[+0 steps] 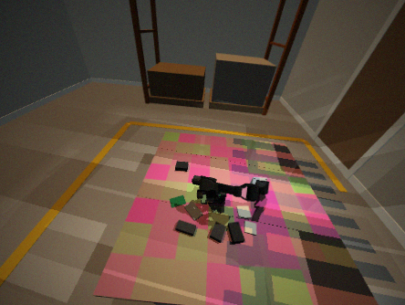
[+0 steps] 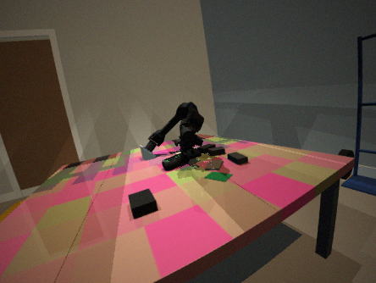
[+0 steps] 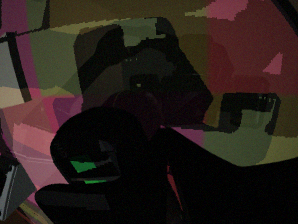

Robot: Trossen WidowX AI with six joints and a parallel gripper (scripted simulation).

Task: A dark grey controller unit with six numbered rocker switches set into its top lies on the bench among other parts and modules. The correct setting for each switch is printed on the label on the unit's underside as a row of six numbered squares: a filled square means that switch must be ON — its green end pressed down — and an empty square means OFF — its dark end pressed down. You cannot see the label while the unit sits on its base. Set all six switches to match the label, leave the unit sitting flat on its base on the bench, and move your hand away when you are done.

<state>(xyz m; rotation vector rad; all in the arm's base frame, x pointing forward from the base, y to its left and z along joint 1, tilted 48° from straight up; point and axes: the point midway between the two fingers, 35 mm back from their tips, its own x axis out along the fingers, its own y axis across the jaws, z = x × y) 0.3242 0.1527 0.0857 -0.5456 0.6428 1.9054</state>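
Right now my gripper tip is 120 mm short of the grey plate, 90 mm to the right of it and 10 mm above it. Round my gripper tip: white block 200 mm behind, 40 mm to the left, 10 mm below; black box 280 mm ahead, 260 mm to the right, 10 mm above; green card 230 mm ahead, 50 mm to the left, 10 mm below.
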